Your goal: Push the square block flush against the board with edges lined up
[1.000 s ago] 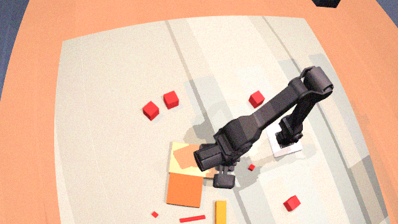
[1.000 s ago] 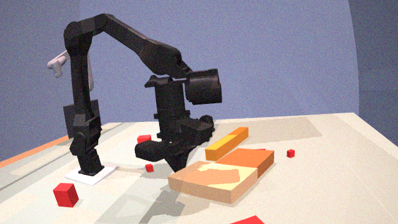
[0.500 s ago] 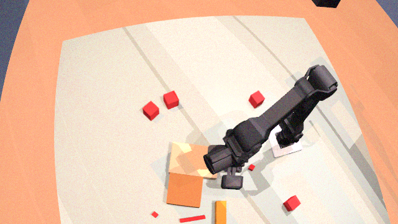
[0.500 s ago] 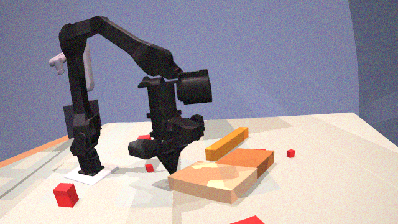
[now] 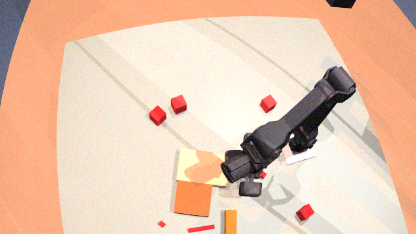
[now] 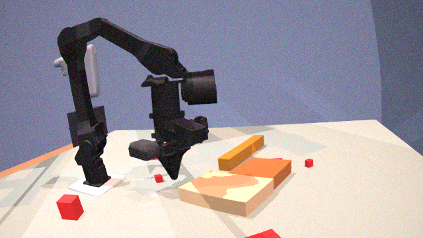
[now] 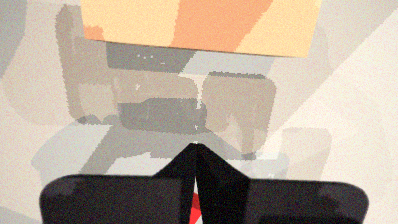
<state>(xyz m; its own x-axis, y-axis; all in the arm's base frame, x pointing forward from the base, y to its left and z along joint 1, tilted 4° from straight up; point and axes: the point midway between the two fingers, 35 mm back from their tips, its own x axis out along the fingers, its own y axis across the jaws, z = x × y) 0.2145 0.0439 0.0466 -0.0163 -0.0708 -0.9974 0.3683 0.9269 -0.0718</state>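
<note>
Now: the square block 180 mm ahead of my gripper tip and 40 mm to the left of it. The rest, counted from my gripper tip: red rod (180 mm ahead, 140 mm to the left, 10 mm below); orange-yellow bar (210 mm to the left, 110 mm ahead).
</note>
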